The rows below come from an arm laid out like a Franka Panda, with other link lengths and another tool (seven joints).
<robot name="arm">
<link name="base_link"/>
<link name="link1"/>
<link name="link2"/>
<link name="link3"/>
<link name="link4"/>
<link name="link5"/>
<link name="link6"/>
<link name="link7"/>
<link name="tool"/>
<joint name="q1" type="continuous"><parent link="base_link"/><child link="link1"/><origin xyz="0 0 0.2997"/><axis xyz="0 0 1"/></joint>
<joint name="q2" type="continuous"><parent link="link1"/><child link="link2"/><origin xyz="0 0 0" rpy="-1.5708 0 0"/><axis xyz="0 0 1"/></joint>
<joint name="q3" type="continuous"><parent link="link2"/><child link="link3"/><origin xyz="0 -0.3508 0" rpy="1.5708 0 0"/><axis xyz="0 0 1"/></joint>
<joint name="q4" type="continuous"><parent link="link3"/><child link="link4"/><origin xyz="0.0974 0 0" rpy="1.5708 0 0"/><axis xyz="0 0 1"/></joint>
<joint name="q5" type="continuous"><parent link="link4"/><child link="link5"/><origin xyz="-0.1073 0.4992 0" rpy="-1.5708 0 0"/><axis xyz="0 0 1"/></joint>
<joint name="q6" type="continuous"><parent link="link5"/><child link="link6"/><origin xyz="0 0 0" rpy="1.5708 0 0"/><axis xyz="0 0 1"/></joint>
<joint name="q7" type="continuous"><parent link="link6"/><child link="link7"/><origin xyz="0.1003 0 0" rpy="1.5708 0 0"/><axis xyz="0 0 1"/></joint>
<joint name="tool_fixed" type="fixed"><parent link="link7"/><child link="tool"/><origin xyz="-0.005 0.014 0.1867" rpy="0.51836 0 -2.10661"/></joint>
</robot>
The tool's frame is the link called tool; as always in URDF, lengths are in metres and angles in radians. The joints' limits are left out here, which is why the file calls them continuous.
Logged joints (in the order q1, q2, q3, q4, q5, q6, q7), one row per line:
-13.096, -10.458, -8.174, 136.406, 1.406, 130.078, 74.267
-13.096, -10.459, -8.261, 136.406, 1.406, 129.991, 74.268
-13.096, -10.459, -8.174, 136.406, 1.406, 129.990, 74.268
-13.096, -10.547, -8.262, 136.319, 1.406, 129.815, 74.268
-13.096, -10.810, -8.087, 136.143, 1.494, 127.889, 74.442
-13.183, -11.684, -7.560, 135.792, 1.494, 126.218, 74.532
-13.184, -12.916, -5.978, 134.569, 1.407, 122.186, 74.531
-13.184, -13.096, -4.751, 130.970, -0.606, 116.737, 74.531
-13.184, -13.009, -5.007, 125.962, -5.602, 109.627, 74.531
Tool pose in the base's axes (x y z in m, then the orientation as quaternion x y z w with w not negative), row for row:
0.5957, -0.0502, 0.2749, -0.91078, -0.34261, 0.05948, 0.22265
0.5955, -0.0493, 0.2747, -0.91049, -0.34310, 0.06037, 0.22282
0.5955, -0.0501, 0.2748, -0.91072, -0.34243, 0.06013, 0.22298
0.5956, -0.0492, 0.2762, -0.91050, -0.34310, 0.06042, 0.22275
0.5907, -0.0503, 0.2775, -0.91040, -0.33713, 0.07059, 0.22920
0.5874, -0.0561, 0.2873, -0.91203, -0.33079, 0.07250, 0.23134
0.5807, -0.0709, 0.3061, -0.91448, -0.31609, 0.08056, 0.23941
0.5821, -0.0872, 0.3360, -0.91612, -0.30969, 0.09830, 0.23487
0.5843, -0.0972, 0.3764, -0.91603, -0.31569, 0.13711, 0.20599
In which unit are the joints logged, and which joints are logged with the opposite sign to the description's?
The joints are logged in degrees. Opposite sign: q3, q4.
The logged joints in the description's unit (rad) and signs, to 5 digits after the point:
-0.22857, -0.18253, 0.14266, -2.38073, 0.02454, 2.27029, 1.29620
-0.22857, -0.18254, 0.14418, -2.38073, 0.02454, 2.26877, 1.29622
-0.22857, -0.18254, 0.14266, -2.38073, 0.02454, 2.26875, 1.29622
-0.22857, -0.18408, 0.14420, -2.37922, 0.02454, 2.26570, 1.29622
-0.22857, -0.18867, 0.14114, -2.37614, 0.02608, 2.23208, 1.29926
-0.23009, -0.20392, 0.13195, -2.37002, 0.02608, 2.20292, 1.30083
-0.23010, -0.22543, 0.10434, -2.34867, 0.02456, 2.13255, 1.30081
-0.23010, -0.22857, 0.08292, -2.28586, -0.01058, 2.03745, 1.30081
-0.23010, -0.22705, 0.08739, -2.19845, -0.09777, 1.91335, 1.30081

